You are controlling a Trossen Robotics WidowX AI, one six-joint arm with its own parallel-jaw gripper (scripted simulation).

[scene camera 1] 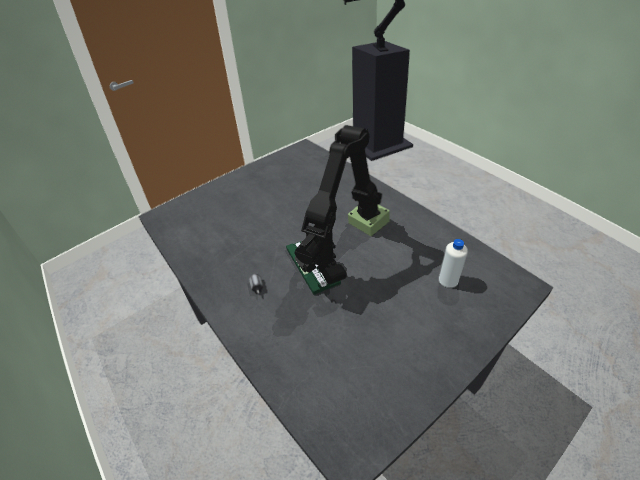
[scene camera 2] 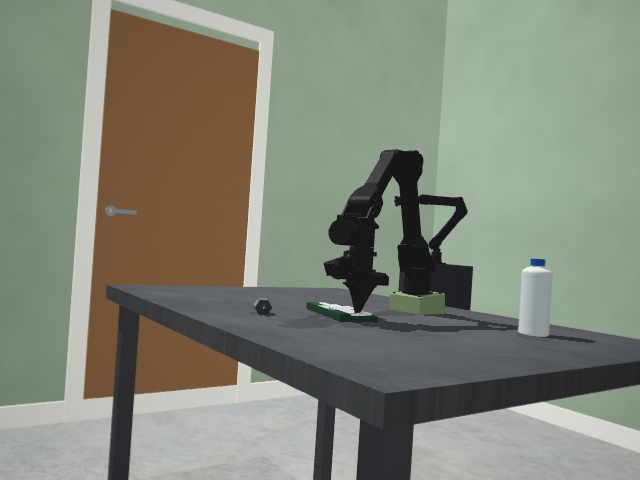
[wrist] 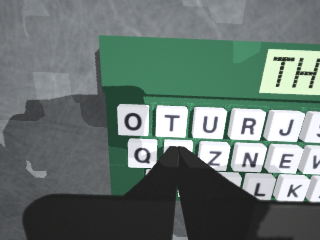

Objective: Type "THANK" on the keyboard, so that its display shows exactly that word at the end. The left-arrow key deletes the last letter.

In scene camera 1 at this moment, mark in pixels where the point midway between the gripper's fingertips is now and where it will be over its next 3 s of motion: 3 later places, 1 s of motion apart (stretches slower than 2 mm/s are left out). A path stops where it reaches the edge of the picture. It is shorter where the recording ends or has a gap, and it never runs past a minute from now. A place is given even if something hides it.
The gripper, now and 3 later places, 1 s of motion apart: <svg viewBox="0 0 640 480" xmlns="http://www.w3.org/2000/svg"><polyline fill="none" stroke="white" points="325,276 319,253 319,256 318,252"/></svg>
